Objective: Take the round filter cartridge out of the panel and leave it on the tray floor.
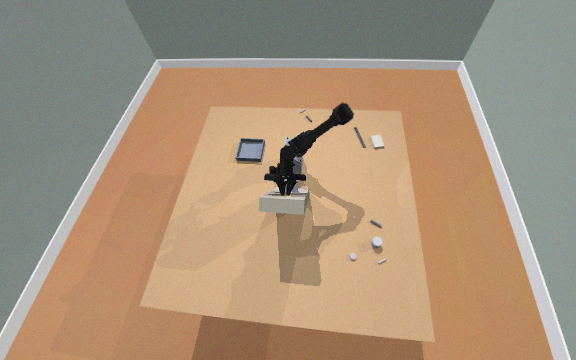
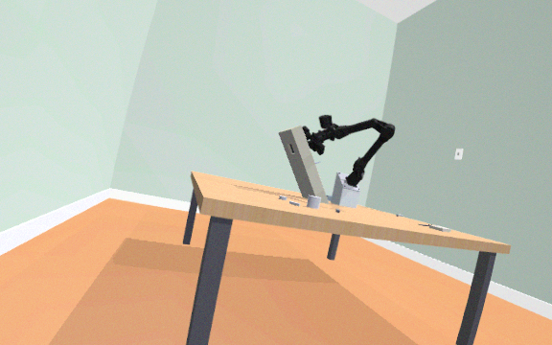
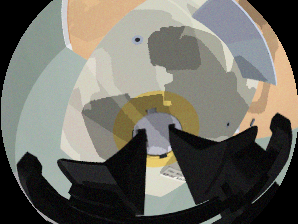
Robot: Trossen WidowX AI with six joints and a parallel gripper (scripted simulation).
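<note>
Now: gripper tip 10 mm short of the filter cartridge and 10 mm above it. From my gripper tip the other things lie so: blue-grey tray: 430 mm behind, 300 mm to the right, 260 mm below; then white block: 570 mm behind, 460 mm to the left, 260 mm below; then service panel: 40 mm behind, 80 mm below.
</note>
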